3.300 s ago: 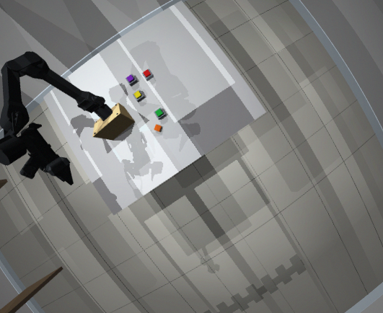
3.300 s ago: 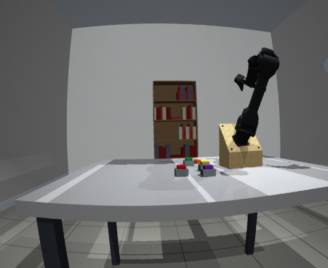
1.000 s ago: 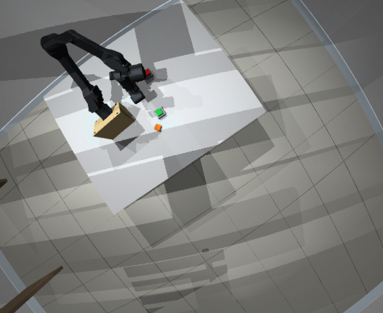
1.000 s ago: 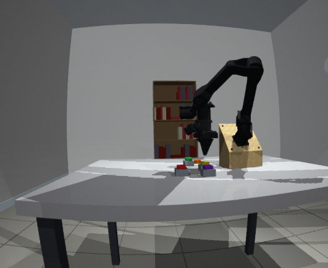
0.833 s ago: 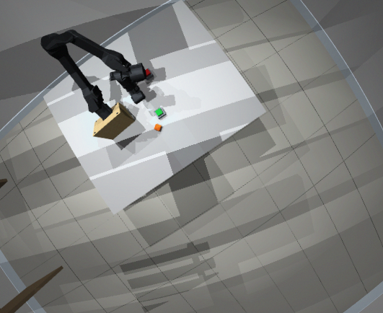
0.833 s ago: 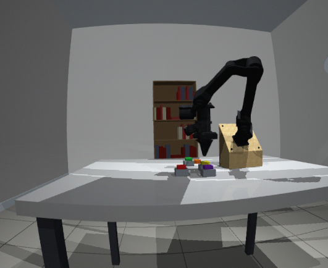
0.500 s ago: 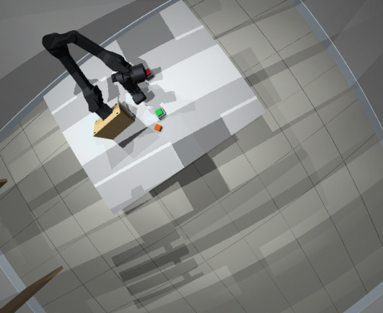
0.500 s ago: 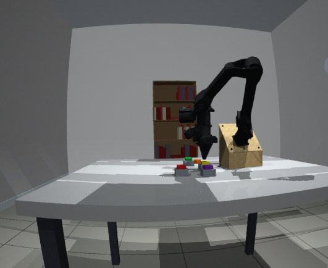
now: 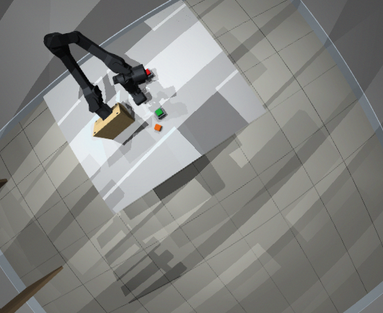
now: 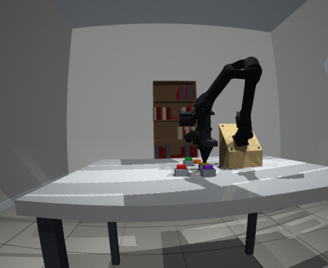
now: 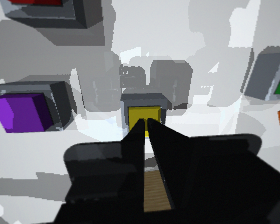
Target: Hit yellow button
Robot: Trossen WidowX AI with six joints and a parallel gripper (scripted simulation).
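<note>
Right now my gripper tip is 10 mm above the yellow button. The rest, counted from my gripper tip: green button: 20 mm ahead, 160 mm to the right; then red button: 120 mm ahead, 60 mm to the left; then purple button: 30 mm ahead, 110 mm to the left.
</note>
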